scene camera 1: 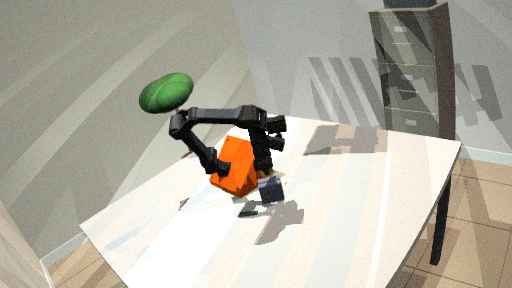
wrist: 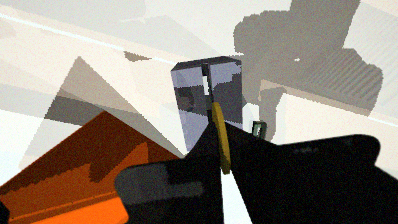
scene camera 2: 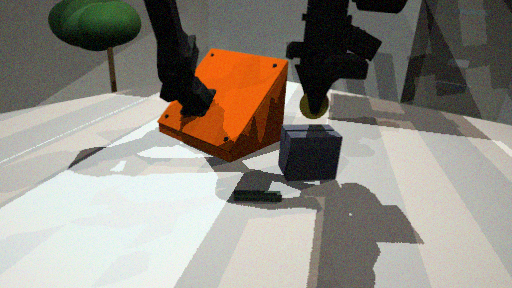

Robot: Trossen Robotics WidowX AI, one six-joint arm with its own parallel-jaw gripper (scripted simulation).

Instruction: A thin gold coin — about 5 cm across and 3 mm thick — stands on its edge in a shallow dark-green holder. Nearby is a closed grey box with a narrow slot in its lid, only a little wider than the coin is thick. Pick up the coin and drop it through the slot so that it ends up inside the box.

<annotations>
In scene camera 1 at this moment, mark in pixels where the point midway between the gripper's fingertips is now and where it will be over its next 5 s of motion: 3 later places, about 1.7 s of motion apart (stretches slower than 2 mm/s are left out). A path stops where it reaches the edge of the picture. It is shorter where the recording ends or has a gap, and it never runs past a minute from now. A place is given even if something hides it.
My gripper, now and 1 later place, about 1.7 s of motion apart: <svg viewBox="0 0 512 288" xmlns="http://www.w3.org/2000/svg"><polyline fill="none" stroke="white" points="267,174 263,164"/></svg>
</annotations>
